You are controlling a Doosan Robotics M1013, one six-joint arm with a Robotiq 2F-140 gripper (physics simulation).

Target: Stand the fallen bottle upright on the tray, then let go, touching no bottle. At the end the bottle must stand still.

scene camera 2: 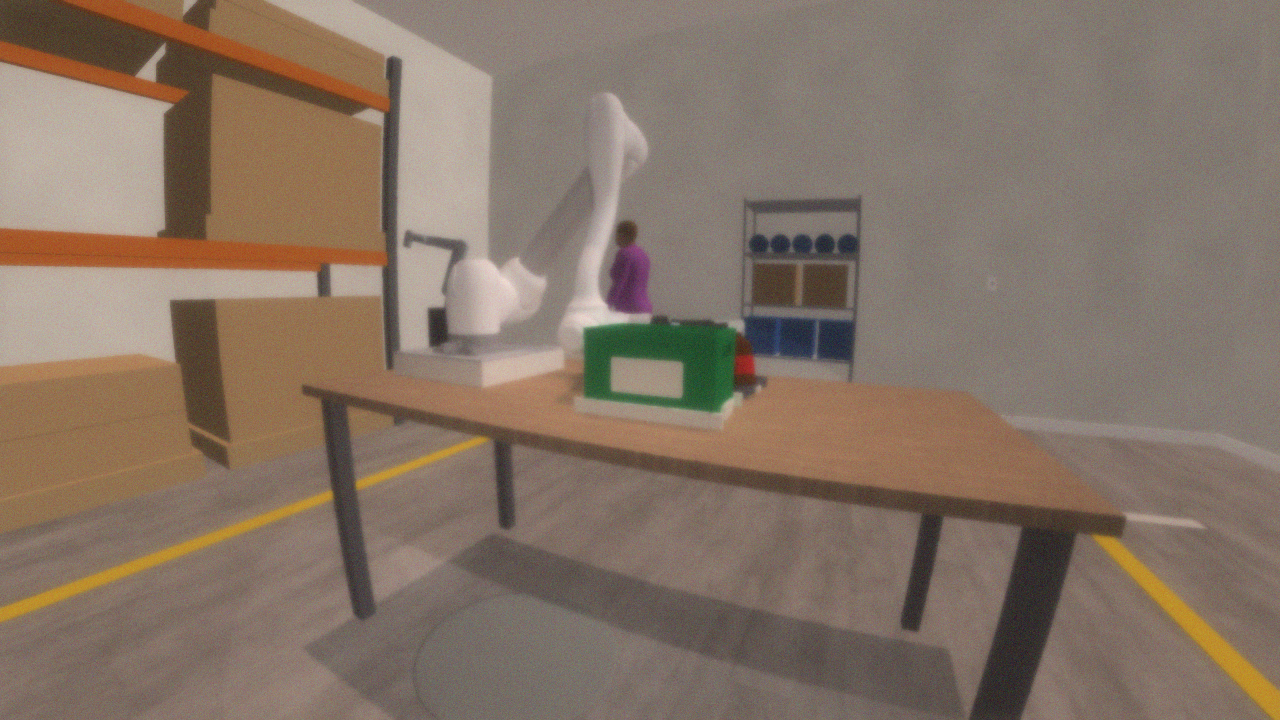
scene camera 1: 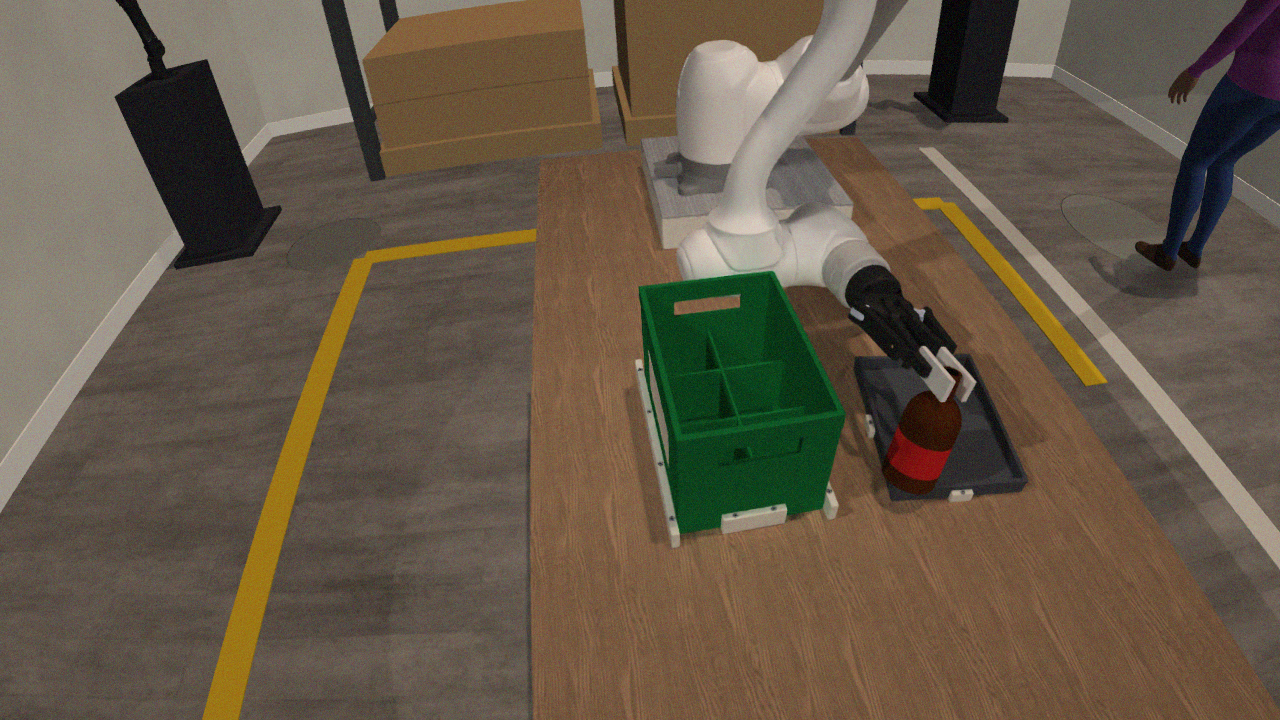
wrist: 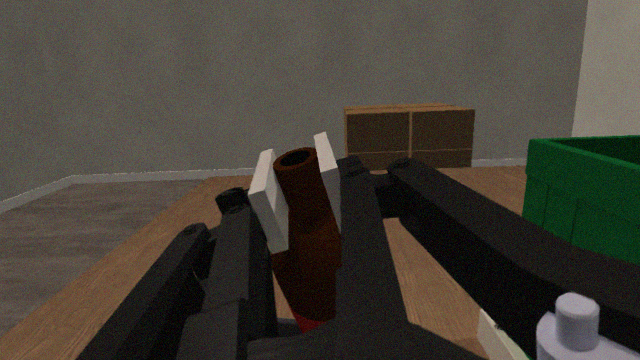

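Pixels of known places: gripper, between the fingertips: (scene camera 2: 743, 327) (scene camera 1: 958, 392) (wrist: 300, 164); arm's base, origin of its link: (scene camera 2: 474, 351) (scene camera 1: 716, 173).
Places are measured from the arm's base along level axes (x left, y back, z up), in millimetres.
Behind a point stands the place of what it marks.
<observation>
The brown bottle (scene camera 1: 932, 419) {x 106, y -779, z 66 mm} (scene camera 2: 744, 347) {x 96, y -782, z 50 mm} (wrist: 312, 245) {x 129, y -729, z 60 mm} with a red label leans in scene camera 1, its neck up and to the right and its base down at the front left corner of the dark tray (scene camera 1: 988, 447) {x 254, y -736, z -67 mm} (scene camera 2: 759, 384) {x 198, y -806, z -56 mm}. Whether its base touches the tray floor or the rim cannot be told. My gripper (scene camera 1: 952, 376) {x 137, y -769, z 96 mm} (wrist: 300, 164) {x 137, y -769, z 96 mm} is shut on the bottle's neck, one white fingertip pad on each side and the open mouth showing between them in the wrist view. In scene camera 2 the green crate hides the tray's left part and part of the bottle.
A green crate (scene camera 1: 756, 474) {x -107, y -788, z 24 mm} (scene camera 2: 597, 362) {x -207, y -550, z 34 mm} (wrist: 560, 200) {x -15, y -749, z 73 mm} with dividers stands left of the tray in scene camera 1, inside white guide strips (scene camera 1: 753, 519) {x -107, y -800, z -50 mm}. Both stand on the wooden table (scene camera 1: 805, 617) {x -72, y -929, z -72 mm} (scene camera 2: 850, 447) {x -215, y -1038, z -72 mm}. The arm's base plinth (scene camera 1: 666, 192) {x -113, y -68, z 0 mm} is at the back. A person (scene camera 1: 1208, 170) (scene camera 2: 631, 273) stands beyond the table.
</observation>
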